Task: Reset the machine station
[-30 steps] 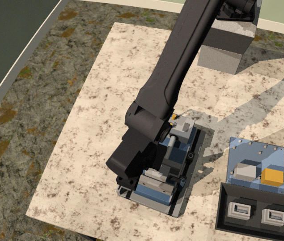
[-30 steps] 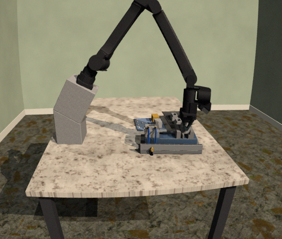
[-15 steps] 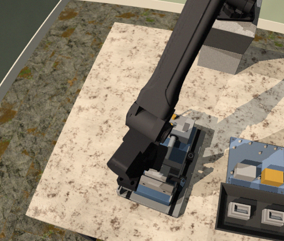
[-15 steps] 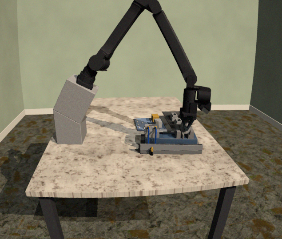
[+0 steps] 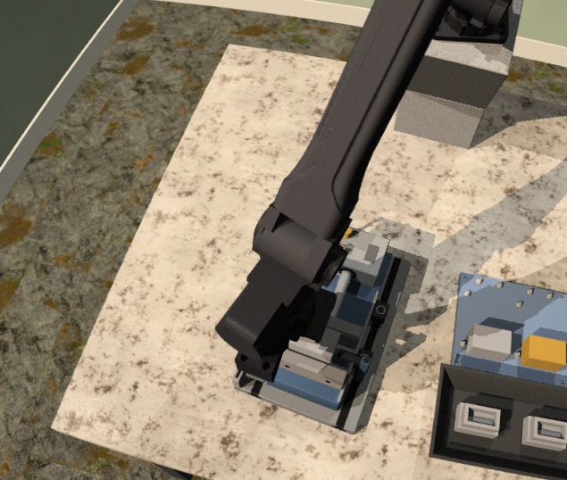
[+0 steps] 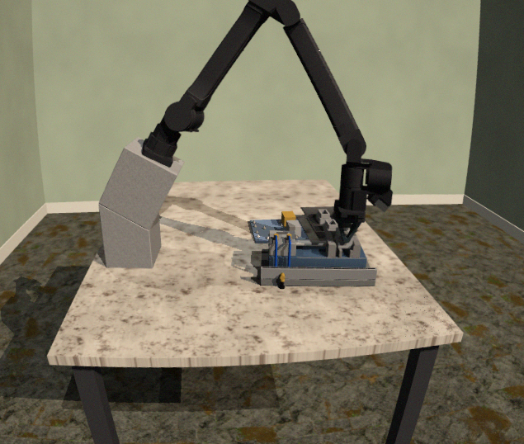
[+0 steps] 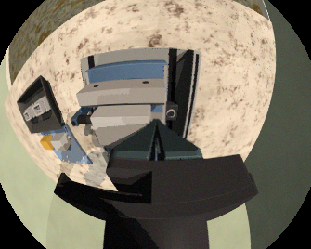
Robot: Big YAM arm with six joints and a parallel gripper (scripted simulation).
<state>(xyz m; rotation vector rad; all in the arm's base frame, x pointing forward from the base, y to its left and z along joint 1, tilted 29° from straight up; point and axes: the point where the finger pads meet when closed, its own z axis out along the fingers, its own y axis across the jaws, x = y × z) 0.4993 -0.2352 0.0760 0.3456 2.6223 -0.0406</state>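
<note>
Now: hand 4 cm short of the fixed jaw, 3 cm to the right of it and 3 cm above it. The rest, counted from my hand: hosed end block 15 cm behind, 9 cm to the left, 3 cm below; infeed plate 7 cm behind, 36 cm to the left, 10 cm below; dark rail 8 cm behind, 3 cm to the right, 7 cm below.
</note>
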